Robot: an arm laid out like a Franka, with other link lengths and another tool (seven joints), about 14 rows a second.
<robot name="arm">
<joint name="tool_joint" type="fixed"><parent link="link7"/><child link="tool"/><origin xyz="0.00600 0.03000 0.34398" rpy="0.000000 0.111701 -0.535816"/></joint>
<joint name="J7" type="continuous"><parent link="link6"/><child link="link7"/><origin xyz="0.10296 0.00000 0.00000" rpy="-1.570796 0.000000 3.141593"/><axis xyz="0 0 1"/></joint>
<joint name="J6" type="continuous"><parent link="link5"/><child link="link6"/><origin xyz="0.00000 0.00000 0.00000" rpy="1.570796 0.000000 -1.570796"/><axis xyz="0 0 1"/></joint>
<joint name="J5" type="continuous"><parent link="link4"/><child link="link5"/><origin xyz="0.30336 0.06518 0.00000" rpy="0.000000 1.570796 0.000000"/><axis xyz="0 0 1"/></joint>
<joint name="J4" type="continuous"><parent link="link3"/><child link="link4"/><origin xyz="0.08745 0.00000 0.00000" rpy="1.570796 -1.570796 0.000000"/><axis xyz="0 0 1"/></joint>
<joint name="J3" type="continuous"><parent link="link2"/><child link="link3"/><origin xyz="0.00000 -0.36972 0.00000" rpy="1.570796 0.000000 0.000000"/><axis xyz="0 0 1"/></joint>
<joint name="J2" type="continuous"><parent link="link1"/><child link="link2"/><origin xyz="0.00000 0.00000 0.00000" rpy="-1.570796 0.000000 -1.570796"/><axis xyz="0 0 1"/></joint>
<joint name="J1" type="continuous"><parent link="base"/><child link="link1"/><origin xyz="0.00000 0.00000 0.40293" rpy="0.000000 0.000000 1.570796"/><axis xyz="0 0 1"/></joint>
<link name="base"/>
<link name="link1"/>
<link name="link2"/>
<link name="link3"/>
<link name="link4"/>
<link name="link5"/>
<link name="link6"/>
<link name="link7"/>
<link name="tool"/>
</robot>
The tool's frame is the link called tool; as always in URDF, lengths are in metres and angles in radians. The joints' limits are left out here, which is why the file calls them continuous.
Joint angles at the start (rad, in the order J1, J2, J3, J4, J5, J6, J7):
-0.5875, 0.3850, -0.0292, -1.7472, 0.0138, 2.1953, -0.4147
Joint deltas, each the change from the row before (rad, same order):
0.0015, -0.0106, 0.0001, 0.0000, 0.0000, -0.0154, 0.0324
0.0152, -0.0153, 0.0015, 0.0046, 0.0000, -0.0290, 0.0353
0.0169, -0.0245, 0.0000, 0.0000, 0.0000, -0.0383, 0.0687
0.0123, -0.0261, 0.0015, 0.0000, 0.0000, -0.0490, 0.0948
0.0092, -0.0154, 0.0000, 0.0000, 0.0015, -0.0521, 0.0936
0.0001, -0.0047, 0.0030, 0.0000, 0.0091, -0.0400, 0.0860
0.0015, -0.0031, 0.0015, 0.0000, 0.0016, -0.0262, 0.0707
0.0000, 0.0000, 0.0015, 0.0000, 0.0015, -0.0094, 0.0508
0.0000, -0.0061, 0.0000, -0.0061, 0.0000, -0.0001, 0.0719
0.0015, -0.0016, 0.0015, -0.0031, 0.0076, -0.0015, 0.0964
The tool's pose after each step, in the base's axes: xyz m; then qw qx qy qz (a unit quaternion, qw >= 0). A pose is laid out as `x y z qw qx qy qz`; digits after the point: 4 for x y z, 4 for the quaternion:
0.5192 -0.3317 0.2736 0.0338 0.1469 -0.9882 0.0282
0.5210 -0.3196 0.2818 0.0364 0.1380 -0.9895 0.0236
0.5200 -0.3052 0.2928 0.0409 0.1127 -0.9926 0.0166
0.5153 -0.2907 0.3037 0.0493 0.0729 -0.9961 0.0062
0.5071 -0.2775 0.3079 0.0640 0.0312 -0.9974 -0.0076
0.5005 -0.2674 0.3076 0.0771 -0.0113 -0.9967 -0.0228
0.4961 -0.2616 0.3073 0.0873 -0.0449 -0.9947 -0.0304
0.4953 -0.2594 0.3066 0.0917 -0.0696 -0.9928 -0.0340
0.4955 -0.2594 0.3075 0.0926 -0.1054 -0.9895 -0.0347
0.4985 -0.2569 0.3072 0.0935 -0.1530 -0.9830 -0.0395

